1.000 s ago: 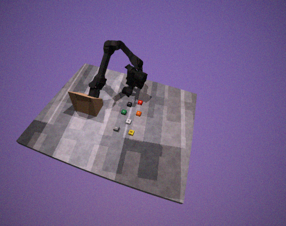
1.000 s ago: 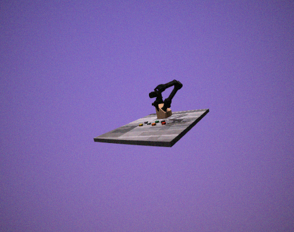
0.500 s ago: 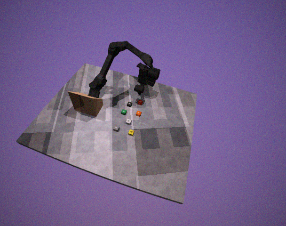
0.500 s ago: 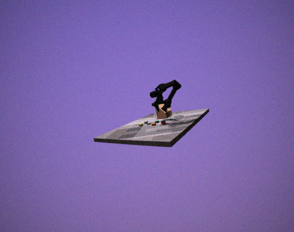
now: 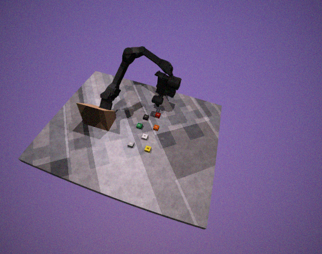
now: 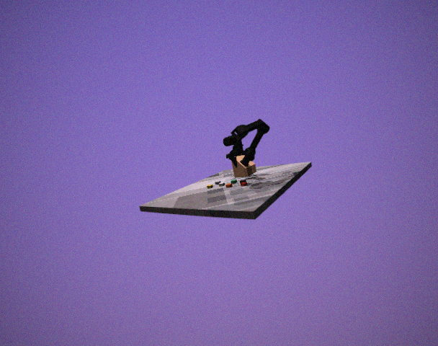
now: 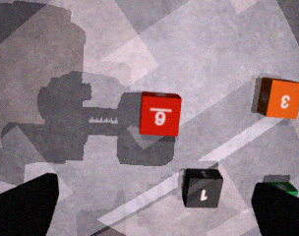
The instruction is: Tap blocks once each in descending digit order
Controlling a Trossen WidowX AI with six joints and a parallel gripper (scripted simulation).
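The yellow block lies 290 mm to the right of my gripper tip and 120 mm below it. Round my gripper tip: orange block (10 mm ahead, 120 mm to the right, 120 mm below); red block (10 mm to the right, 120 mm below); black block (80 mm behind, 50 mm to the right, 120 mm below).
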